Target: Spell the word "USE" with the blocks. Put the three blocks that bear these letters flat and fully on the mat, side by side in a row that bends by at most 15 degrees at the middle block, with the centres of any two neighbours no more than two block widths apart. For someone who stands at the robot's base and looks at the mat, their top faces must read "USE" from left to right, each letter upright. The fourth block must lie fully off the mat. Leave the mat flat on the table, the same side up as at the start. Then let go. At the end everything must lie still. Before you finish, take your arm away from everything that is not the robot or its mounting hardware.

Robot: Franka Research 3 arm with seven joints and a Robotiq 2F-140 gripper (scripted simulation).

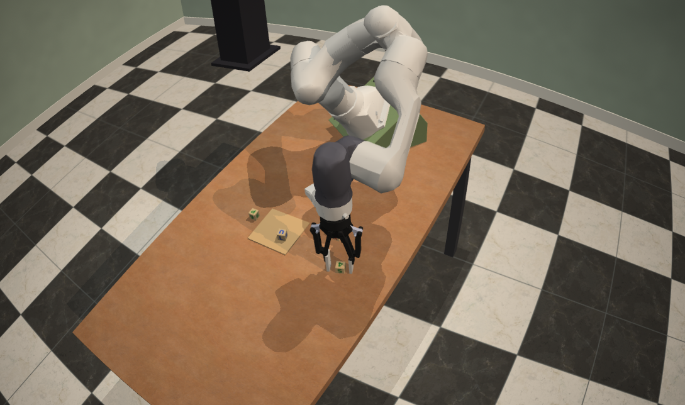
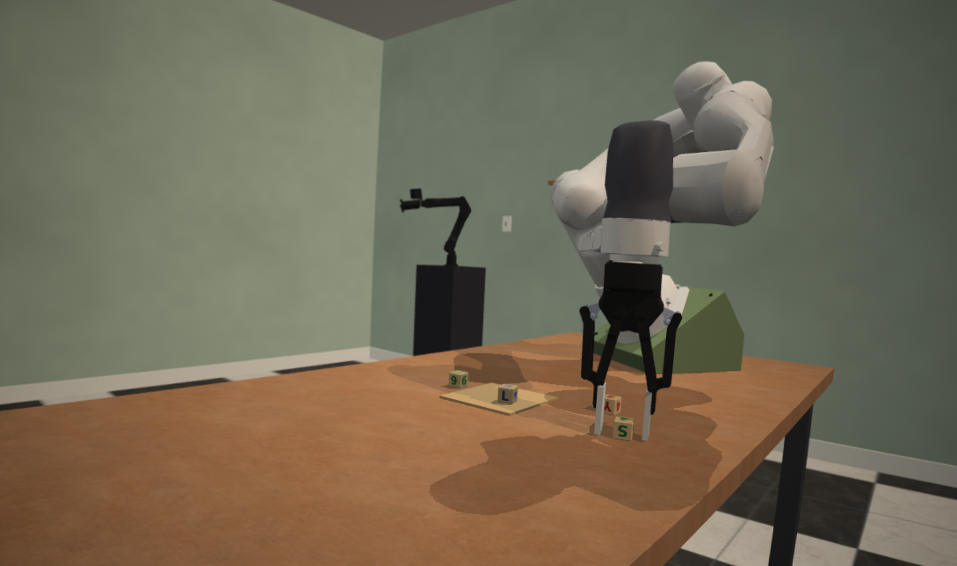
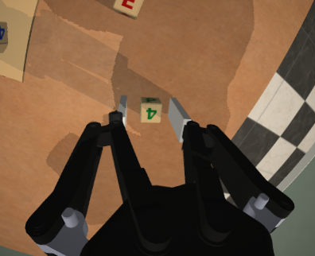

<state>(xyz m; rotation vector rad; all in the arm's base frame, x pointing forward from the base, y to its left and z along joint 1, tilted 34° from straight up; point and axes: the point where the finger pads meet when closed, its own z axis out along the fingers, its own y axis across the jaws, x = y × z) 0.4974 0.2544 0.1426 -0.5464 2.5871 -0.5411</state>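
Now: the S block 2 cm below my hand. Round my hand: U block (3 cm behind, 21 cm to the right, 2 cm below); then E block (10 cm behind, 7 cm to the right, 2 cm below); then mat (4 cm behind, 24 cm to the right, 3 cm below).
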